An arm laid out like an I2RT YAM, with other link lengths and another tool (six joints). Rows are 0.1 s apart.
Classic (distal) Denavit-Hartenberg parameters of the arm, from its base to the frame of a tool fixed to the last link. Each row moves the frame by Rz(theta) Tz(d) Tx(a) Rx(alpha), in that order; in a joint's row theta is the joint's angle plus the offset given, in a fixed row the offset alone. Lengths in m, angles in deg.
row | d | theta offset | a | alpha
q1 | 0.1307 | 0 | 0.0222 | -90
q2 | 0 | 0 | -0.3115 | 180
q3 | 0 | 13.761 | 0.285 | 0
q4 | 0.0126 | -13.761 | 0.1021 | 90
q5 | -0.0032 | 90 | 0 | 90
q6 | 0.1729 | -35.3 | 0.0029 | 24
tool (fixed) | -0.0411 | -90 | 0 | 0
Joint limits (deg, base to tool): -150..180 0..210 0..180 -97..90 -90..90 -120..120
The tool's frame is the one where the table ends.
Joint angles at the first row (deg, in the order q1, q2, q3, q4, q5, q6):
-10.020 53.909 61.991 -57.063 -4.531 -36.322
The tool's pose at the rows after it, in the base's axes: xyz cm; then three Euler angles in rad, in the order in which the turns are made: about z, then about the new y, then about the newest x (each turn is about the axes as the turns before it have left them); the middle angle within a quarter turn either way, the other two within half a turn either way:
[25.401 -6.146 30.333 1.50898 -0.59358 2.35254]
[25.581 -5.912 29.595 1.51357 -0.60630 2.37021]
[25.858 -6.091 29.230 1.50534 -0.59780 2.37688]
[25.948 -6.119 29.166 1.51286 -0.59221 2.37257]
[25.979 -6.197 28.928 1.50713 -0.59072 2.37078]
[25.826 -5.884 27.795 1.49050 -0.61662 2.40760]
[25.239 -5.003 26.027 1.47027 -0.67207 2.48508]
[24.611 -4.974 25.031 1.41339 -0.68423 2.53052]
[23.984 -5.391 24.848 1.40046 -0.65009 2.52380]
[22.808 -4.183 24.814 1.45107 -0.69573 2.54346]
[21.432 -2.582 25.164 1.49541 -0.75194 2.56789]
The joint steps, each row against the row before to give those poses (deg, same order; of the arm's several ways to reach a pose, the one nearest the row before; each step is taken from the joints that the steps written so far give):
0.000 0.374 -0.587 0.076 -0.968 0.067
0.068 0.440 -0.906 0.412 -0.973 -0.191
0.020 0.518 -0.458 0.706 0.576 -0.114
0.001 -0.037 -0.274 0.434 0.047 -0.414
-0.002 -0.136 -0.610 0.592 0.300 0.251
0.001 0.365 -1.237 -0.209 -1.171 0.618
0.001 0.598 -1.590 -1.549 -3.211 0.448
0.000 -0.197 -1.247 -0.714 0.371 1.719
-0.001 -1.380 -0.989 -0.102 2.174 -0.211
0.078 -1.753 -0.216 -2.764 -4.052 -1.665
1.119 -1.772 0.608 -3.739 -3.901 -0.451

